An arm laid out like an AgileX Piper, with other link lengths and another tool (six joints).
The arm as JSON. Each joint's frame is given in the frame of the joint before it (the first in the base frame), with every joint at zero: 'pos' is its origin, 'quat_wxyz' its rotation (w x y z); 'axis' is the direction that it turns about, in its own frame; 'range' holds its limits. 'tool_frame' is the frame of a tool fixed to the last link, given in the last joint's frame.
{
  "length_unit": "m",
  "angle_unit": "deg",
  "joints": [
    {
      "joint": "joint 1",
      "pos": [
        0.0,
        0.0,
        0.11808
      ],
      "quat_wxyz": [
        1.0,
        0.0,
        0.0,
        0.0
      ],
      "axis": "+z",
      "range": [
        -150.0,
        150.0
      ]
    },
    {
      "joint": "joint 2",
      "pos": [
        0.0,
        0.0,
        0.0
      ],
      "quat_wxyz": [
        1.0,
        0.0,
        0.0,
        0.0
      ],
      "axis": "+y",
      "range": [
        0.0,
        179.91
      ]
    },
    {
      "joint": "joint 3",
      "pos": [
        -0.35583,
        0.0,
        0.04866
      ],
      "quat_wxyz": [
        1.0,
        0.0,
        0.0,
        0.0
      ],
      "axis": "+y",
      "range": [
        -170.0,
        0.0
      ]
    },
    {
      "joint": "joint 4",
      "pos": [
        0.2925,
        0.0,
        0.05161
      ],
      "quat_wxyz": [
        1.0,
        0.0,
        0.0,
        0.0
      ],
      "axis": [
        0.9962,
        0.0,
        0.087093
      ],
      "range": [
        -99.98,
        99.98
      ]
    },
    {
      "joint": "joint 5",
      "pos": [
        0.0,
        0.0,
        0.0
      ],
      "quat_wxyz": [
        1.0,
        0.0,
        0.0,
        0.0
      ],
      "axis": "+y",
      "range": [
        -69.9,
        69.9
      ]
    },
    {
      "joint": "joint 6",
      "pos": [
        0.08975,
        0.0,
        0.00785
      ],
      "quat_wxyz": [
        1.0,
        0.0,
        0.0,
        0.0
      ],
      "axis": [
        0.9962,
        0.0,
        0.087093
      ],
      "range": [
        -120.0,
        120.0
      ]
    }
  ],
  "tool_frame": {
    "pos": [
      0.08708,
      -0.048,
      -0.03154
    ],
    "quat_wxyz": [
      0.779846,
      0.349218,
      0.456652,
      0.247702
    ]
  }
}
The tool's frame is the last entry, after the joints.
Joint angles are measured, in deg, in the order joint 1, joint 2, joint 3, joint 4, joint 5, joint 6. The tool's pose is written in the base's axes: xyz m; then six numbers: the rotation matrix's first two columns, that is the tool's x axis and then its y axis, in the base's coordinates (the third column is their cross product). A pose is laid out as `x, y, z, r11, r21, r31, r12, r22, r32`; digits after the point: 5 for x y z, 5 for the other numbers.
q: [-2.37 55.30 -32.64 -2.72 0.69 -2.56]
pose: 0.27925, -0.06309, 0.28579, 0.21618, 0.64054, -0.73687, 0.25349, 0.69201, 0.67592
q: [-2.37 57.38 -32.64 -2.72 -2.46 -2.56]
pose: 0.29016, -0.06308, 0.28385, 0.22829, 0.64114, -0.73268, 0.23914, 0.69258, 0.68055
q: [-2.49 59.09 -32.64 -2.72 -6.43 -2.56]
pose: 0.30082, -0.06358, 0.28582, 0.25633, 0.64100, -0.72347, 0.21148, 0.69315, 0.68907
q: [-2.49 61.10 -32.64 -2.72 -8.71 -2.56]
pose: 0.30983, -0.06363, 0.28133, 0.25861, 0.64183, -0.72193, 0.20704, 0.69316, 0.69041
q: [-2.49 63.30 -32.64 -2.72 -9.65 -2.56]
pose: 0.31725, -0.06382, 0.27179, 0.24224, 0.64293, -0.72661, 0.22168, 0.69243, 0.68659
